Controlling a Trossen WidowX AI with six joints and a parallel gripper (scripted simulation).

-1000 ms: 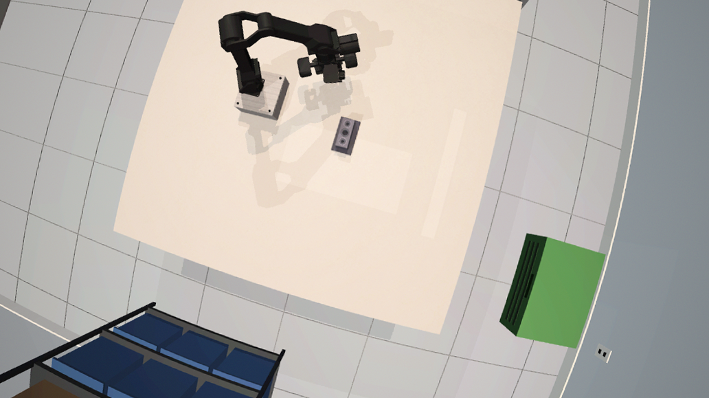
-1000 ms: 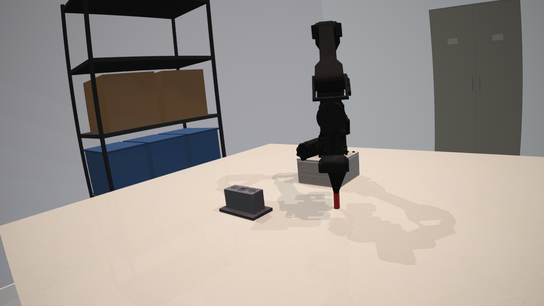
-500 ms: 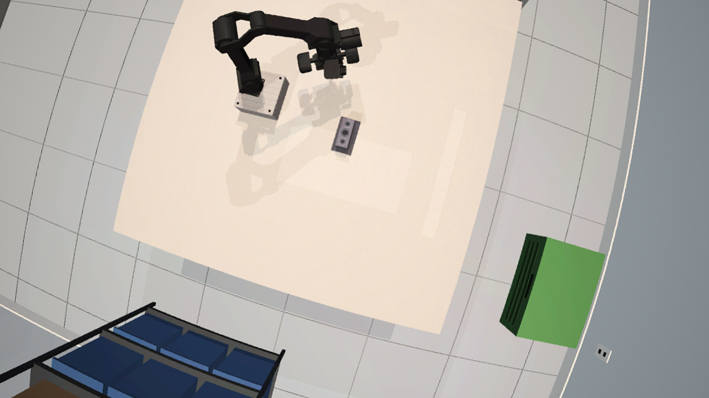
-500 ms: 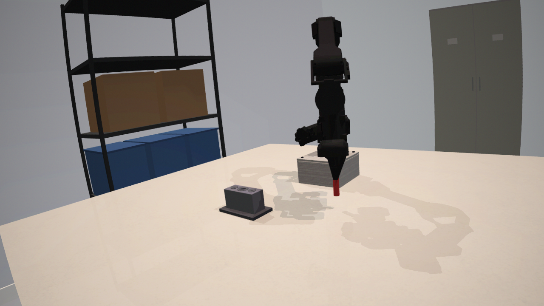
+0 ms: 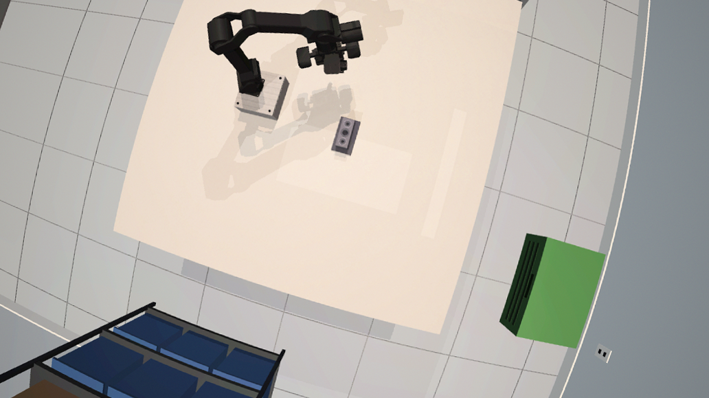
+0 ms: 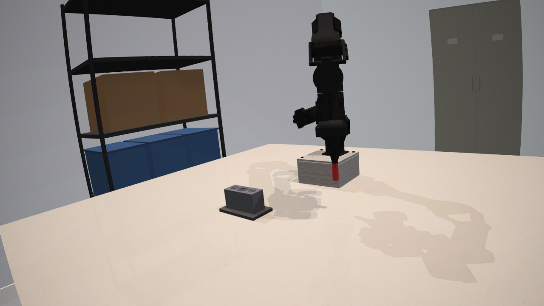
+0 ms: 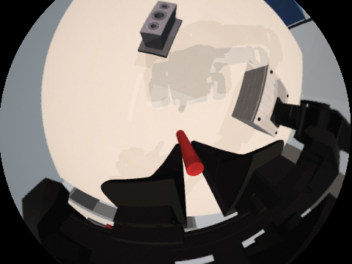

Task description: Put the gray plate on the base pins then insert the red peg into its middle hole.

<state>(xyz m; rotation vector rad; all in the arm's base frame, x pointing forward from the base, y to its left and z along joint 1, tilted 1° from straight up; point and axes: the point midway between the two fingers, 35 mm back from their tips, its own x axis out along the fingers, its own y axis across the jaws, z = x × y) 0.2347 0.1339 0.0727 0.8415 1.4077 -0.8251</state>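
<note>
The gray plate lies 11 cm ahead of my gripper tip, 20 cm to the right of it and 7 cm below it. Round my gripper tip: red peg right at my gripper tip; dark flat base 11 cm ahead, 20 cm to the right, 11 cm below.
</note>
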